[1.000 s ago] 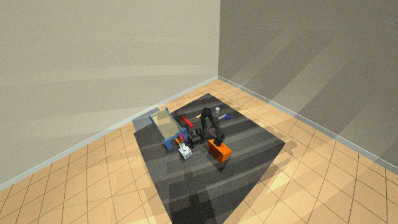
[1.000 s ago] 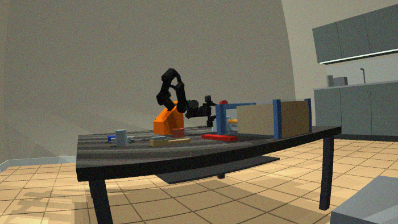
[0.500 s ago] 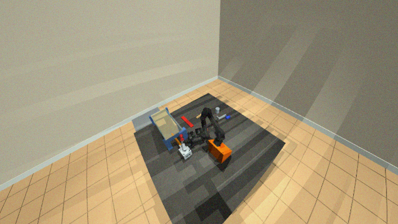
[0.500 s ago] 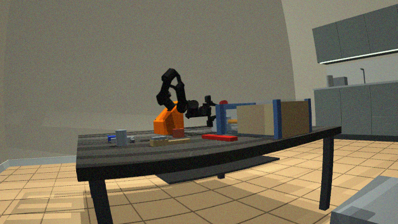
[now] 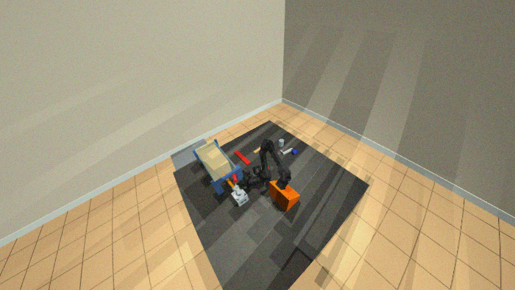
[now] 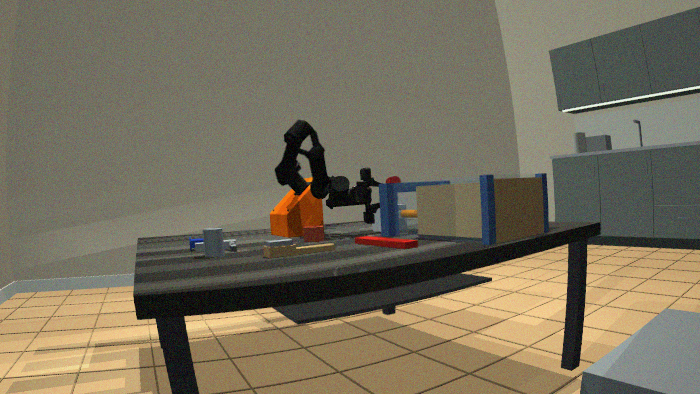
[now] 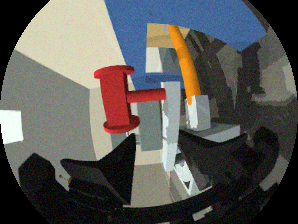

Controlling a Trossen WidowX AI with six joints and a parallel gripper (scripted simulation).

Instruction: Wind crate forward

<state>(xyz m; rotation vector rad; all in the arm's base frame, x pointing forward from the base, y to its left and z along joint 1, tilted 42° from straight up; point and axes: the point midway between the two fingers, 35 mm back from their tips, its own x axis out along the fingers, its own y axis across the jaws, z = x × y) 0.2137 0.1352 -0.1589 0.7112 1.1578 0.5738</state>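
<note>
Right now my gripper tip is 100 mm above the grey winch, 70 mm past it and 10 mm to the right of it. The rest, counted from my gripper tip: wooden-handled tool 460 mm to the right, 300 mm ahead, 110 mm below; clear-panelled cubby 350 mm ahead, 30 mm to the left, 10 mm below; flat red bar 320 mm ahead, 230 mm to the right, 120 mm below.
</note>
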